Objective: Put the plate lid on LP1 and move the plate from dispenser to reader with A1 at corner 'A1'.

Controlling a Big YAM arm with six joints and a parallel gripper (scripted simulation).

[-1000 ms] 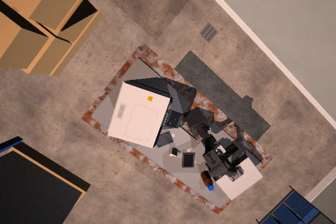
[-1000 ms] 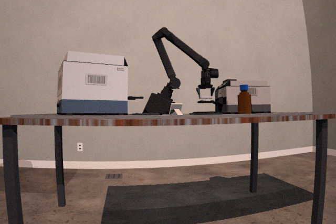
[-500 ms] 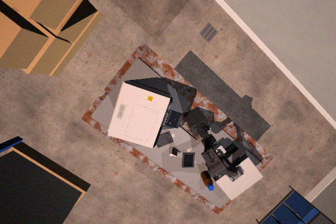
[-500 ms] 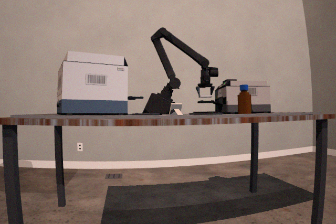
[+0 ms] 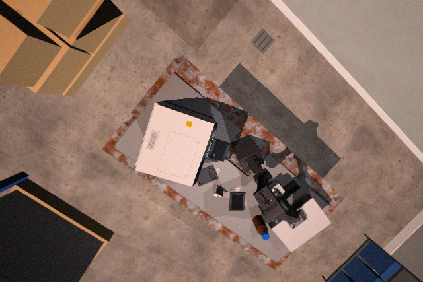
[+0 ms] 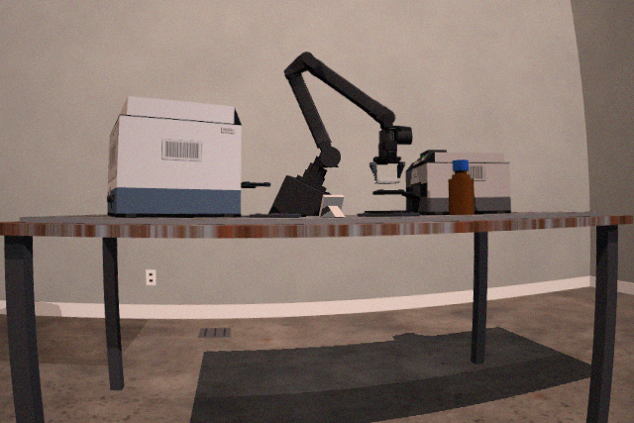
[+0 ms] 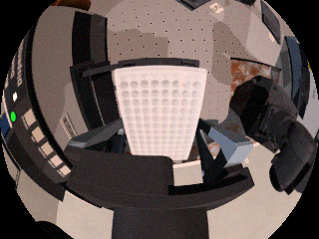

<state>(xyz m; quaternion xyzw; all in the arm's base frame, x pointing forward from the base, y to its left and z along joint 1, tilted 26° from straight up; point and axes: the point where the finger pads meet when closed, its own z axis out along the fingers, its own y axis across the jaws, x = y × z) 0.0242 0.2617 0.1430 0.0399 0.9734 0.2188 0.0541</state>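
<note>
Now: hand 290 mm short of the plate lid, 60 mm to the left of it and 120 mm above it. Also, from my hand: brown capped bottle: 270 mm ahead, 200 mm to the left, 20 mm below; then white well plate: right at my hand.
</note>
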